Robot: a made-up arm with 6 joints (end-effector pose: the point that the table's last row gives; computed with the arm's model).
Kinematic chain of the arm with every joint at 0, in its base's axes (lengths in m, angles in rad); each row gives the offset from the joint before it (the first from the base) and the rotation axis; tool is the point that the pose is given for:
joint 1: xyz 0 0 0.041 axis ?
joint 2: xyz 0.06 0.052 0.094 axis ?
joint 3: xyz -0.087 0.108 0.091 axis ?
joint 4: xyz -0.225 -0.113 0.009 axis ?
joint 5: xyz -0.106 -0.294 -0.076 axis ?
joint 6: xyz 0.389 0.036 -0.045 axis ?
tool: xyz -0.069 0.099 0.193
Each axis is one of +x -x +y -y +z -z.
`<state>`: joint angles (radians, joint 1 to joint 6).
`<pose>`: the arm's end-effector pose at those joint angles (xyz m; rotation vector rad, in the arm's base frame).
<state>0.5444 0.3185 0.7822 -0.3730 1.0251 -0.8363</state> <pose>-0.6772 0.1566 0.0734 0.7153 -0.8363 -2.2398</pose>
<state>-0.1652 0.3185 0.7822 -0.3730 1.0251 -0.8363</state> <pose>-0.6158 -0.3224 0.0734 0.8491 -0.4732 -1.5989</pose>
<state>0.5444 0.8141 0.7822 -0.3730 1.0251 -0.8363</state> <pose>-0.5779 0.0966 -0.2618 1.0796 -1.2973 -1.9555</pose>
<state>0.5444 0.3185 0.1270 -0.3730 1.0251 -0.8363</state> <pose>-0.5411 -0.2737 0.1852 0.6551 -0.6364 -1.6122</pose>
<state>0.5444 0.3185 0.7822 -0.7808 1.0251 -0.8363</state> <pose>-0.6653 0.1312 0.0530 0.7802 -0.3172 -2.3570</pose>
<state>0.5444 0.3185 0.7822 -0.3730 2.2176 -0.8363</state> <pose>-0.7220 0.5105 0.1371 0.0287 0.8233 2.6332</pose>
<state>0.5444 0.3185 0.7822 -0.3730 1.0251 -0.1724</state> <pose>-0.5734 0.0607 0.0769 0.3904 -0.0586 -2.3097</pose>
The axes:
joint 1: -z
joint 2: -y
joint 3: -z
joint 4: -y
joint 5: -z
joint 6: -x

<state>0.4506 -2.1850 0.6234 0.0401 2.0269 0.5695</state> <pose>0.3750 -0.5430 0.7143 2.1244 -1.4295 0.9618</pose>
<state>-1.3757 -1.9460 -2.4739 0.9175 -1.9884 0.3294</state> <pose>-0.0585 -0.2834 -0.1827 -2.9885 0.5350 -0.7648</pose>
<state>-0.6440 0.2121 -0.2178 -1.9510 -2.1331 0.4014</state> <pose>-0.0440 -0.1426 0.6170 1.2102 1.3863 2.1552</pose>
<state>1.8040 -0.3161 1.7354 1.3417 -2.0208 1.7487</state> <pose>0.3384 0.2536 -0.1378 -1.4349 1.9923 0.5239</pose>
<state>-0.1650 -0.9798 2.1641 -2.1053 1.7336 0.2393</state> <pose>-0.3413 0.6970 0.6683 0.1068 -1.7108 1.0895</pose>
